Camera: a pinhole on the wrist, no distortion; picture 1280 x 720 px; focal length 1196.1 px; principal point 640.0 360.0 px. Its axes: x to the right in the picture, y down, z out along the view. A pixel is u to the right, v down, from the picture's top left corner.
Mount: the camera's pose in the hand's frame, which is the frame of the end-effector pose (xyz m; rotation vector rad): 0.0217 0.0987 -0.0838 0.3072 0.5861 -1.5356
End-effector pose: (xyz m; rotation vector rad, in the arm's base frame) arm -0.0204 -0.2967 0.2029 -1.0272 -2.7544 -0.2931
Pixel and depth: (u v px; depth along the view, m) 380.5 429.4 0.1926
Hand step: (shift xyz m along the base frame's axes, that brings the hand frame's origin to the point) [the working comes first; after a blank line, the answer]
In the camera's frame: -0.0418 0.0112 0.1926

-0.0393 0.0883 -0.0726
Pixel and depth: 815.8 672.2 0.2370
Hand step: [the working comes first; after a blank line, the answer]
In the camera's frame: 0.0348 0.0619 0.2370

-0.1341 0.0535 -0.0578
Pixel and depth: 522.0 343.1 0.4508
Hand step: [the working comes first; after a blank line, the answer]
In the camera's frame: -0.0445 -0.0064 0.4508

-0.1714 0.0565 -0.2929
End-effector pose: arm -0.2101 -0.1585 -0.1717 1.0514 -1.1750 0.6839
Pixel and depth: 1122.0 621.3 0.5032
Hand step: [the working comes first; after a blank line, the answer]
In the camera's frame: 0.2028 0.1099 0.5032

0.2705 -0.3373 0.0979
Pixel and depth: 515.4 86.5 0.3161
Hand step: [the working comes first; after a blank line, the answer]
In the camera's frame: -0.0329 -0.0723 0.3161

-0.0413 -0.2088 -0.0023
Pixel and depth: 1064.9 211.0 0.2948
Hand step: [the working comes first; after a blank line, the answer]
In the camera's frame: 0.1047 -0.0367 0.2948

0.0940 -0.1617 -0.0142
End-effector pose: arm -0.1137 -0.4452 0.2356 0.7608 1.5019 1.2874
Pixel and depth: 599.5 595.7 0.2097
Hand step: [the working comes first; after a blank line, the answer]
In the camera's frame: -0.0071 0.0413 0.2097

0.0502 0.1164 -0.0293
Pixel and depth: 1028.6 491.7 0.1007
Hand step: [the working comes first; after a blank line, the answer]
In the camera's frame: 0.0327 0.0111 0.1007

-0.0362 0.0398 0.0031
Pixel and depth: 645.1 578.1 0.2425
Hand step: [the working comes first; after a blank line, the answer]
In the camera's frame: 0.0010 0.0442 0.2425

0.0718 0.1252 -0.0540
